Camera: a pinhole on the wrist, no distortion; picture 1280 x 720 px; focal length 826.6 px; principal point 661.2 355.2 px. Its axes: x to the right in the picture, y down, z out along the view. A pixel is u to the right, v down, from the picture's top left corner.
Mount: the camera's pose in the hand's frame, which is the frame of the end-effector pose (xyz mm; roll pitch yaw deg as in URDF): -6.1 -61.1 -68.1 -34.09 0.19 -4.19
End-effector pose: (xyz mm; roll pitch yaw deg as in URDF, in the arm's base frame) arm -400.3 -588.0 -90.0 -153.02 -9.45 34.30
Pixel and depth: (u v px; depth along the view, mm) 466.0 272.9 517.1
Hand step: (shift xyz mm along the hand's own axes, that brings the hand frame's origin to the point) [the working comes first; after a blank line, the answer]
In the camera's frame: -122.1 -51.5 517.1

-108.3 194.2 389.4
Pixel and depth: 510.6 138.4 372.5
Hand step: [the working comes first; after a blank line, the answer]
In the camera's frame: -67.9 -97.7 372.5

-63.2 71.3 295.4
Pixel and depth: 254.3 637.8 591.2
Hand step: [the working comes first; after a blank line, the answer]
In the camera's frame: -291.0 202.1 591.2

-258.7 457.5 309.2
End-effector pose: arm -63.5 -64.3 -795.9 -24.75 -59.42 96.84
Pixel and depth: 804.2 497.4 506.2
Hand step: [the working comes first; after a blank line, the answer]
In the camera's frame: 87.6 87.1 506.2

108.5 287.3 302.0
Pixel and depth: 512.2 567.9 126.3
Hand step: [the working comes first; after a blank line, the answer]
In the camera's frame: -22.8 32.5 126.3

-21.4 38.0 18.4
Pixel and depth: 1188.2 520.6 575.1
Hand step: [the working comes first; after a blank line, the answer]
In the camera's frame: 366.7 115.1 575.1

391.5 328.5 342.5
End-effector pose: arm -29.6 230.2 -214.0 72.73 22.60 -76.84
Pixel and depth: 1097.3 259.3 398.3
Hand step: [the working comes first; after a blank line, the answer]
In the camera's frame: 210.1 -46.2 398.3

218.2 107.9 287.0
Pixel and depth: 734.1 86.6 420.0
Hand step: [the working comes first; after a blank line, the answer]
In the camera's frame: 37.0 -136.5 420.0

41.2 58.1 356.1
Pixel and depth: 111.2 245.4 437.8
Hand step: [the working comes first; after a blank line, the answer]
In the camera's frame: -291.3 -58.2 437.8

-280.9 156.8 328.0
